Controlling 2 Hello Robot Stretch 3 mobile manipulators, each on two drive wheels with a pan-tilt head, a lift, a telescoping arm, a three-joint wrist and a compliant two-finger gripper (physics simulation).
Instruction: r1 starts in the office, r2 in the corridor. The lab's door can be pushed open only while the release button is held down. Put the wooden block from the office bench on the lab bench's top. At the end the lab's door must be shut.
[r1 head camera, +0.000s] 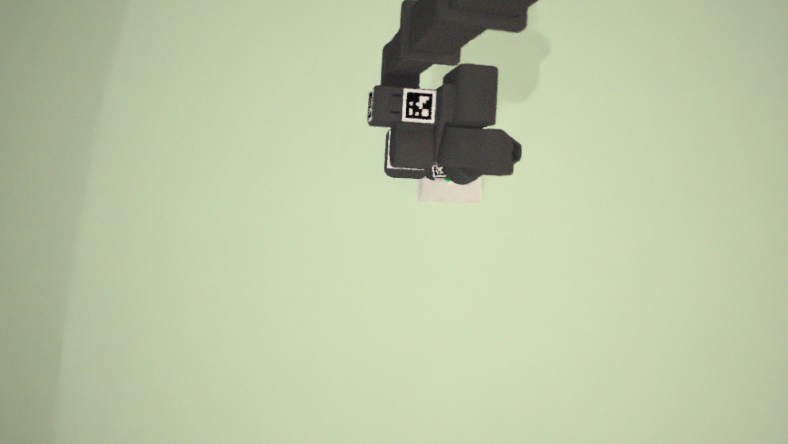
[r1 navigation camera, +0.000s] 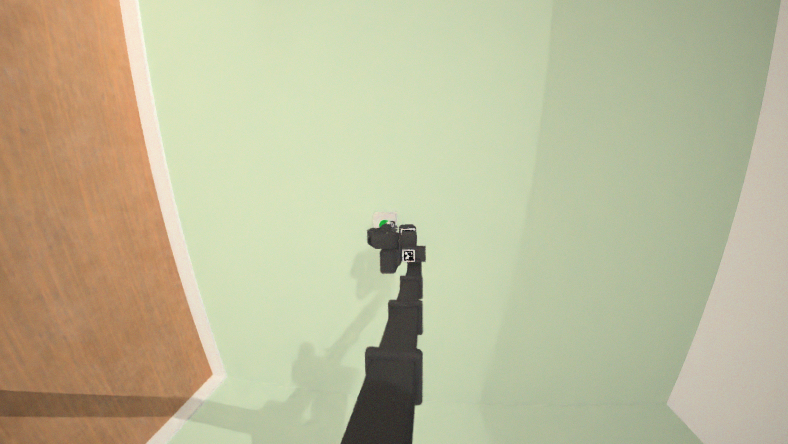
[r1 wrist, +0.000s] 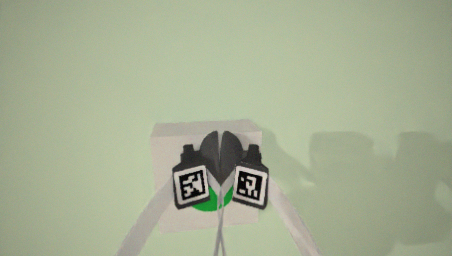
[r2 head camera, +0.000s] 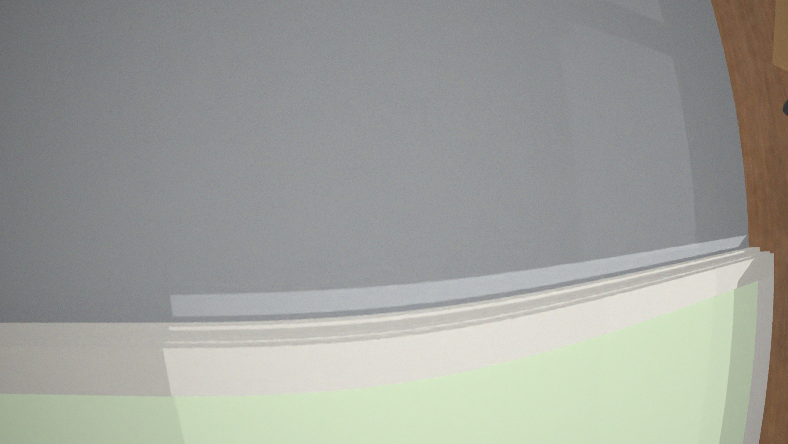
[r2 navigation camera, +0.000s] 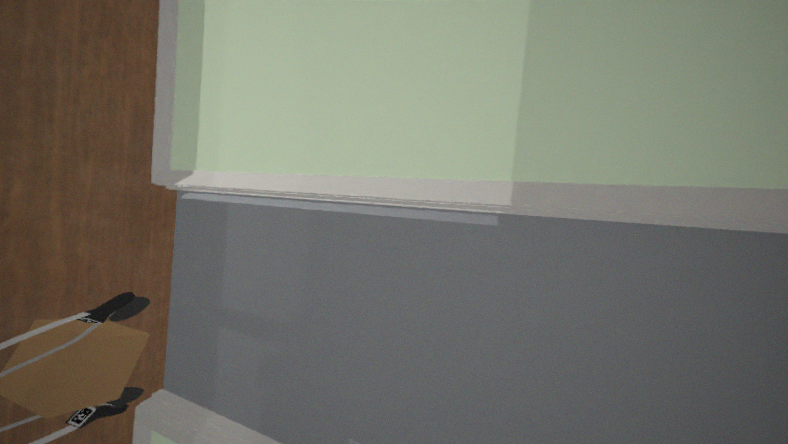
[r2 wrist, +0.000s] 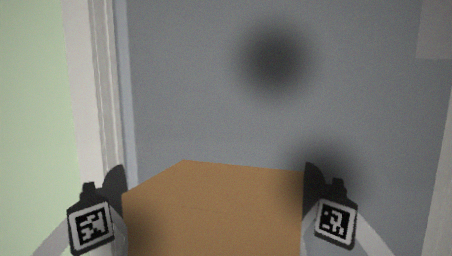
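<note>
The r1 gripper (r1 head camera: 445, 176) (r1 navigation camera: 390, 225) (r1 wrist: 220, 145) is shut and empty, its fingertips over the green button (r1 navigation camera: 382, 224) (r1 wrist: 212, 205) on its pale wall box (r1 head camera: 449, 193) (r1 navigation camera: 384, 216) (r1 wrist: 167, 217). Contact and button depth are hard to judge. The r2 gripper (r2 navigation camera: 135, 348) (r2 wrist: 215, 175) is shut on the wooden block (r2 head camera: 781, 33) (r2 navigation camera: 82, 364) (r2 wrist: 215, 215), held across its width above the floor. In front of it is a large grey door (r2 head camera: 358, 154) (r2 navigation camera: 413, 308) (r2 wrist: 215, 110), which looks to stand in its frame; I cannot tell whether it is latched. The lab bench does not show.
White door frame (r2 head camera: 248, 372) (r2 navigation camera: 634, 206) (r2 wrist: 82, 100) borders the grey door, with green wall (r2 head camera: 441, 408) (r2 navigation camera: 358, 93) (r2 wrist: 35, 90) beside it. Brown floor (r2 head camera: 760, 165) (r2 navigation camera: 82, 110) runs along the door's bottom edge. Near r1, white skirting (r1 navigation camera: 159, 176) separates green wall (r1 navigation camera: 275, 137) from wooden floor (r1 navigation camera: 71, 193).
</note>
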